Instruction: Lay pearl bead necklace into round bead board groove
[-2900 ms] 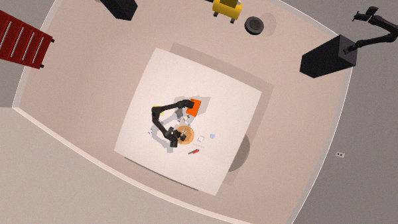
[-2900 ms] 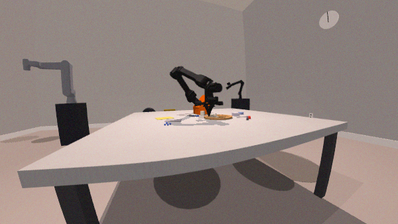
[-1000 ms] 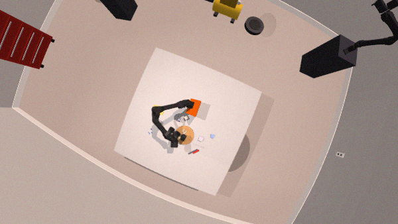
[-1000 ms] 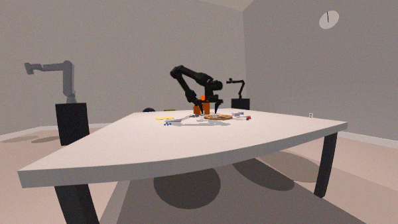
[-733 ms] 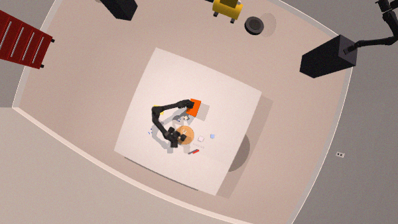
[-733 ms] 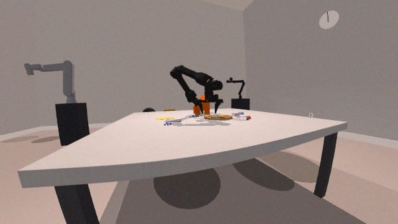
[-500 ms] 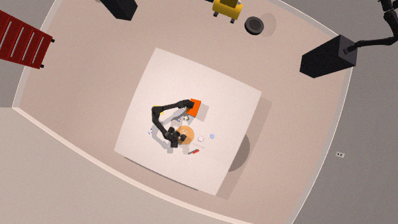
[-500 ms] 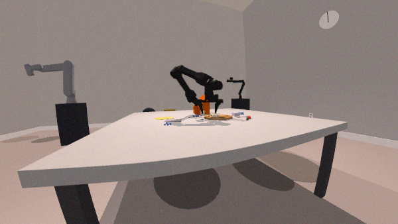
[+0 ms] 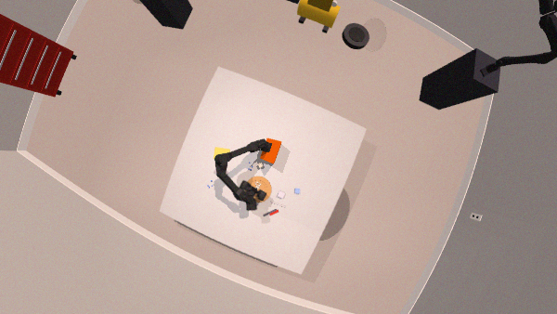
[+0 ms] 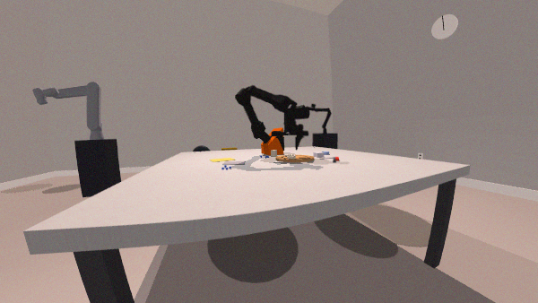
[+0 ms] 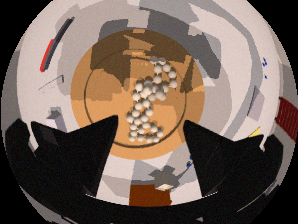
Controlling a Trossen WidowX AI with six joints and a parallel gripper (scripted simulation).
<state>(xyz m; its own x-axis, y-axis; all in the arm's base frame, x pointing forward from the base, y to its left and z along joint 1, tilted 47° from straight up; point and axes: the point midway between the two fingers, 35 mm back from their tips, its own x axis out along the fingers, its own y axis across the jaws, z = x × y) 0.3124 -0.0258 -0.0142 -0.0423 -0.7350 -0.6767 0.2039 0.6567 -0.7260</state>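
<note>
Now: the round tan bead board 1 cm ahead of my gripper tip, 2 cm to the left of it and 4 cm below it. From my gripper tip the other things lie so: tool (15 cm ahead, 18 cm to the left, 4 cm below); white square (1 cm behind, 20 cm to the left, 4 cm below); pale blue cube (7 cm behind, 31 cm to the left, 4 cm below).
</note>
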